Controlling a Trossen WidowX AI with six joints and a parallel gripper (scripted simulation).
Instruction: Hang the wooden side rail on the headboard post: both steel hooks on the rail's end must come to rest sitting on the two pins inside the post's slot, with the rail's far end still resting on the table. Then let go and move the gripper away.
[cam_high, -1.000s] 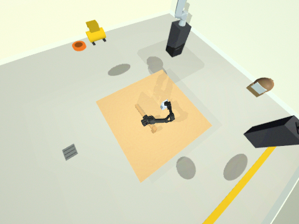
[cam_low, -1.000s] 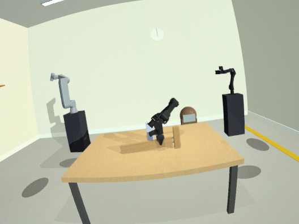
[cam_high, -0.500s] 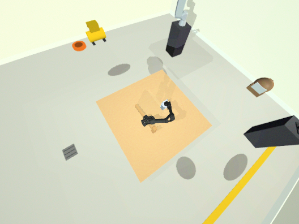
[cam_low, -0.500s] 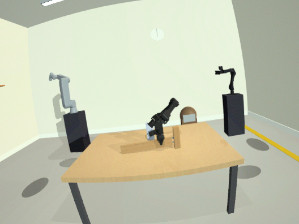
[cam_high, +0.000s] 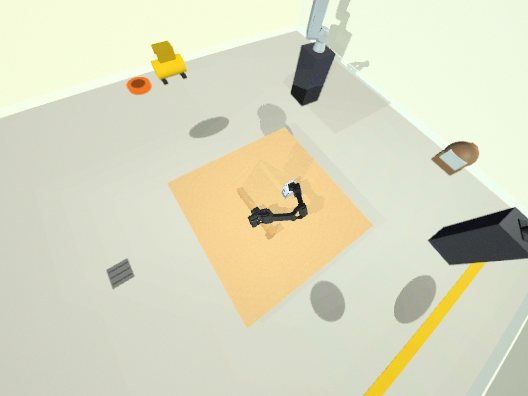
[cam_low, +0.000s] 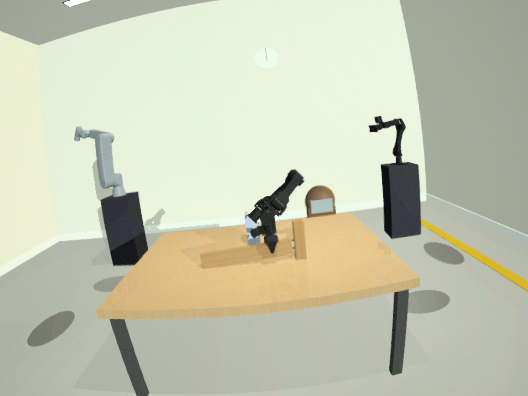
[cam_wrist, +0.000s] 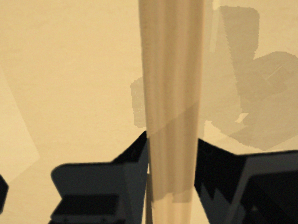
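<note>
Right now the headboard post is 13 cm to the left of my gripper tip, 4 cm above it and 1 cm behind it.
</note>
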